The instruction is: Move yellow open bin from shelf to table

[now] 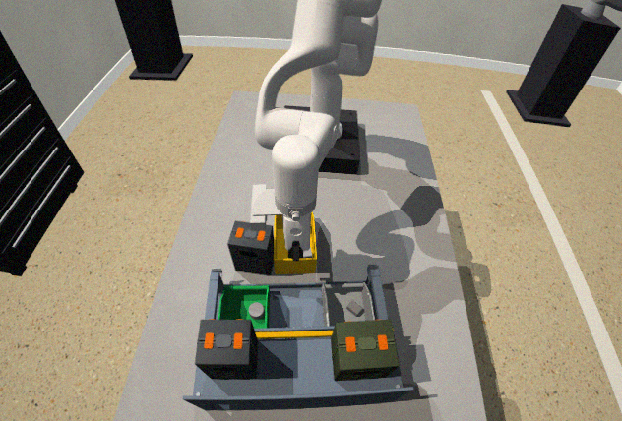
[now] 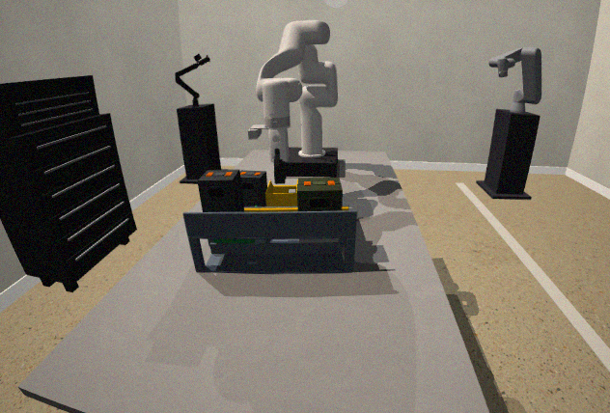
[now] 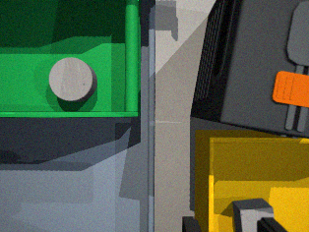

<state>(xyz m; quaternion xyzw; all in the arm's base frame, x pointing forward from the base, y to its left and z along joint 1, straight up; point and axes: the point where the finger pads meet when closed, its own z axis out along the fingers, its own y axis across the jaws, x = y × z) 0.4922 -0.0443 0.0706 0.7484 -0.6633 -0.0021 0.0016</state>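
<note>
My gripper is now 100 mm above the yellow open bin, 80 mm past it and 10 mm to the left of it. Round my hand: grey shelf (160 mm ahead, 70 mm below, 20 mm to the left); yellow bar (180 mm ahead, 30 mm below, 20 mm to the left); grey bin (130 mm to the left, 120 mm ahead, 90 mm below).
</note>
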